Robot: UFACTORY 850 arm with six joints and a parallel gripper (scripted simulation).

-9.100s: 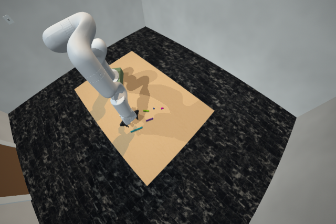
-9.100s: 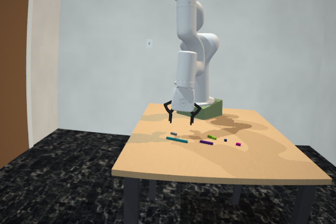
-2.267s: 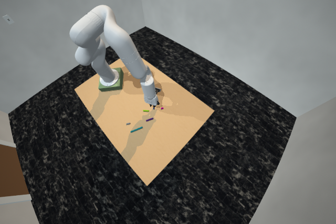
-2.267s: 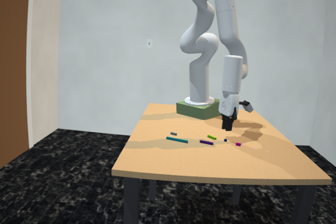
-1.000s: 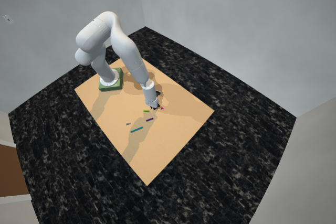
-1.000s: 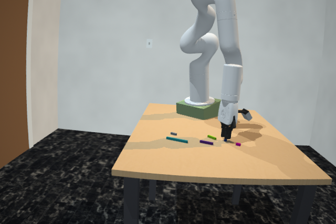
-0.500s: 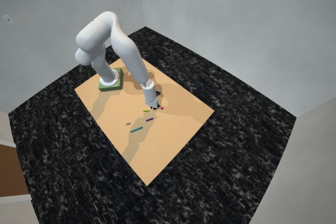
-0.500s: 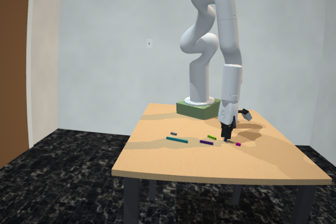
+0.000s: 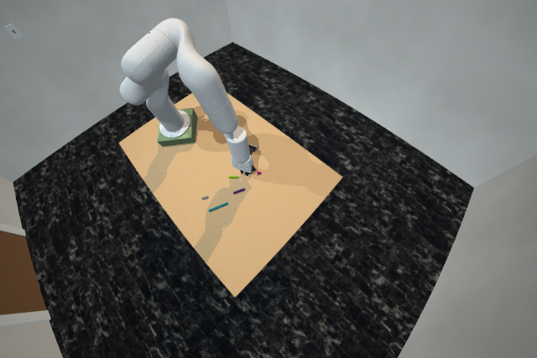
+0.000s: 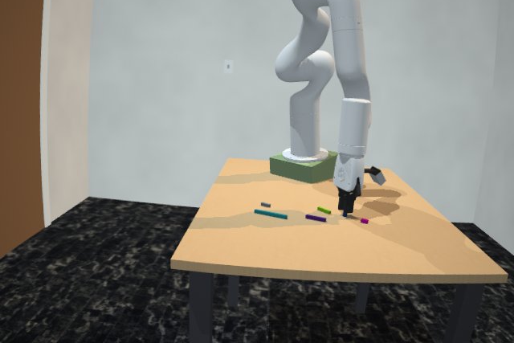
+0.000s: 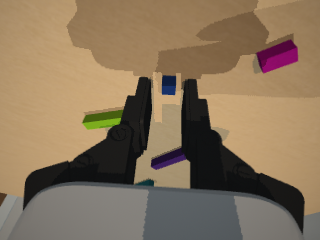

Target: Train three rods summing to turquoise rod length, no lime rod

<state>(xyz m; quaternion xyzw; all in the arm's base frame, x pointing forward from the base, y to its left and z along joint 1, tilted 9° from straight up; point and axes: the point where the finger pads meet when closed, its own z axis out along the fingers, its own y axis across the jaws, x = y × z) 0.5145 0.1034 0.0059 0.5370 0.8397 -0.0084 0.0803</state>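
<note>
Right now the blue rod is 30 mm below my hand. From my hand the other things lie so: purple rod: 50 mm ahead, 90 mm to the right, 30 mm below; lime rod: 30 mm behind, 60 mm to the right, 30 mm below; magenta rod: 50 mm ahead, 50 mm to the left, 30 mm below.
</note>
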